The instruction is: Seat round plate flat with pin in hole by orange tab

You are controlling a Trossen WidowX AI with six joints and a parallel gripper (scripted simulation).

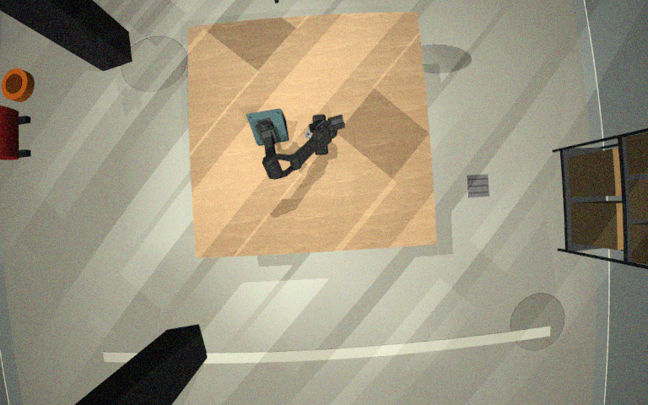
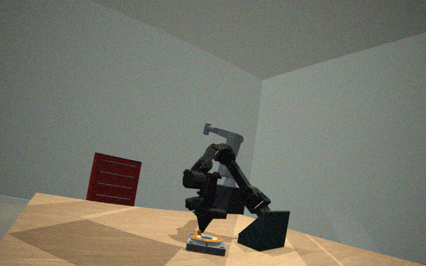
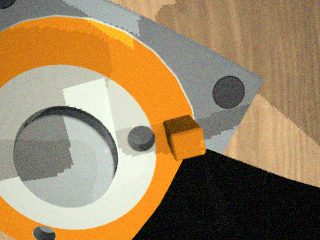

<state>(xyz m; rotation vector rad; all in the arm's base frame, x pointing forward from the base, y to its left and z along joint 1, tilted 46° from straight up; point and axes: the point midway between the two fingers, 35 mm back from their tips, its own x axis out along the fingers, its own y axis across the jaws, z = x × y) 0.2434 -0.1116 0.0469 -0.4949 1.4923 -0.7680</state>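
Right now the square grey base is 5 cm to the left of my gripper tip, 2 cm below it and 2 cm ahead of it.
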